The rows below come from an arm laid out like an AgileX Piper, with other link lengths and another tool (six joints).
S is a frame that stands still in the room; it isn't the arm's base.
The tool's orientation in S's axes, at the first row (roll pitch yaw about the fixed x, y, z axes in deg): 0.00 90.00 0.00
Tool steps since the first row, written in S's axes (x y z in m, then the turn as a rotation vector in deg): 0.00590 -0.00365 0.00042 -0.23 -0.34 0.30; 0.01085 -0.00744 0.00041 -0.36 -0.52 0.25; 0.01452 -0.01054 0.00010 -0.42 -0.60 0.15; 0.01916 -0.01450 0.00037 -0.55 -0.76 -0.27
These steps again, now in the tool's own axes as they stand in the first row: -0.00042 -0.00365 0.00590 -0.30 -0.34 -0.23; -0.00041 -0.00744 0.01085 -0.25 -0.52 -0.36; -0.00010 -0.01054 0.01452 -0.15 -0.60 -0.42; -0.00037 -0.01450 0.01916 0.27 -0.76 -0.55
